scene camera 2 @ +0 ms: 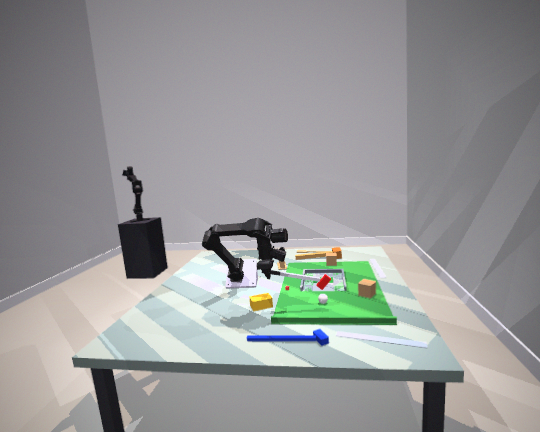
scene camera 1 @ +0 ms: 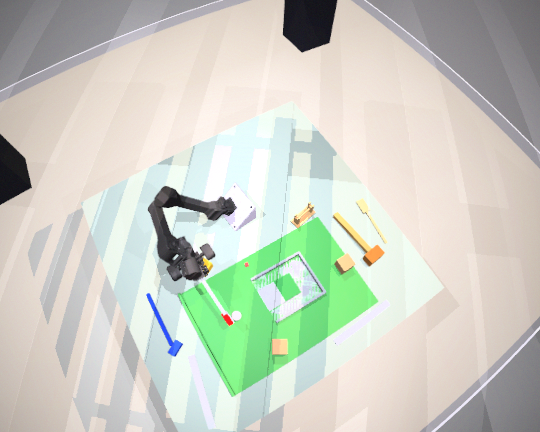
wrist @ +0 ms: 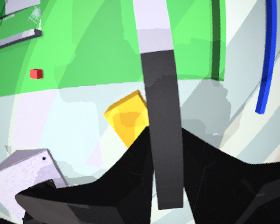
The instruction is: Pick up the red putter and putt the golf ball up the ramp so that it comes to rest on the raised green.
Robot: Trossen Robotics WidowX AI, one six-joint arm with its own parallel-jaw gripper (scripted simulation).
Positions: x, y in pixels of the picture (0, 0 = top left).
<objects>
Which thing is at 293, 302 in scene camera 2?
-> A green mat.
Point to a yellow block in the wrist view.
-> At 128, 116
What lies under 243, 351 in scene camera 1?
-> A green mat.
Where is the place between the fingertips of my gripper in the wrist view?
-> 160, 129
</objects>
